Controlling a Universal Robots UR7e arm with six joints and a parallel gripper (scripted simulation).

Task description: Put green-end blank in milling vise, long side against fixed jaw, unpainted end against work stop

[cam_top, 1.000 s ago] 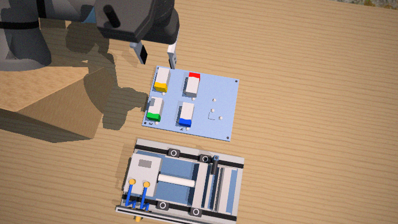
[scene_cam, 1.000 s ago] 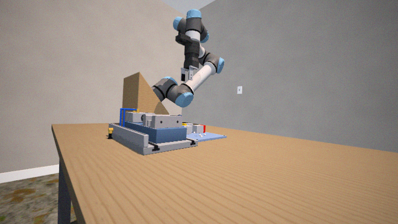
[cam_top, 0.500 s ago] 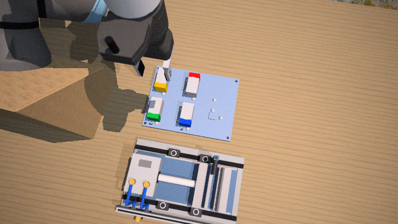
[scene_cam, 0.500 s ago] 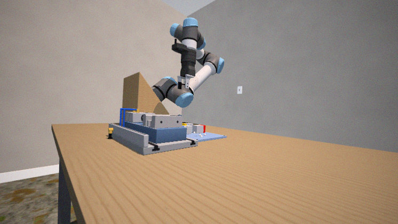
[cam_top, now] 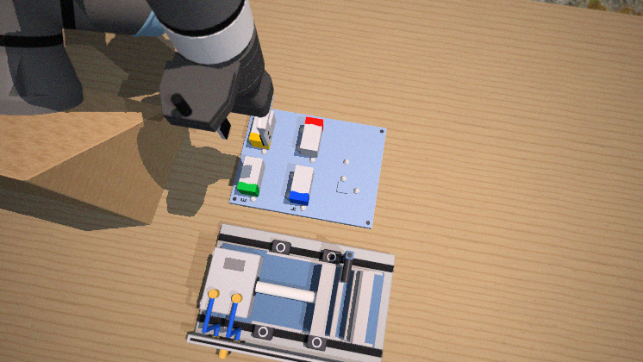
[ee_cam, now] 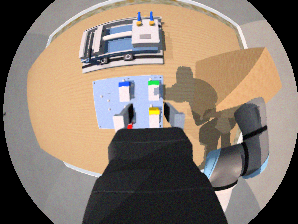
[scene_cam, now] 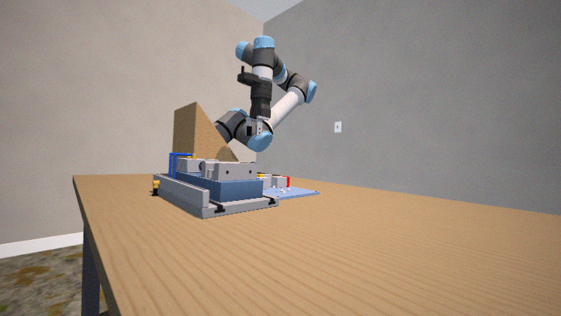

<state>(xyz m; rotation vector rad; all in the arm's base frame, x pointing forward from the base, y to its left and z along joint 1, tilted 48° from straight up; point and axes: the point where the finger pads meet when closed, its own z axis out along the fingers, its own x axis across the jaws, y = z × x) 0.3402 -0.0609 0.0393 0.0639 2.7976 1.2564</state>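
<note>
My hand is 2 cm past the green-ended blank, 2 cm to the left of it and 17 cm above it. Round my hand: yellow-ended blank: 2 cm behind, 7 cm to the left, 17 cm below; red-ended blank: 7 cm ahead, 7 cm to the left, 17 cm below; blue-ended blank: 7 cm ahead, 2 cm to the right, 17 cm below.
</note>
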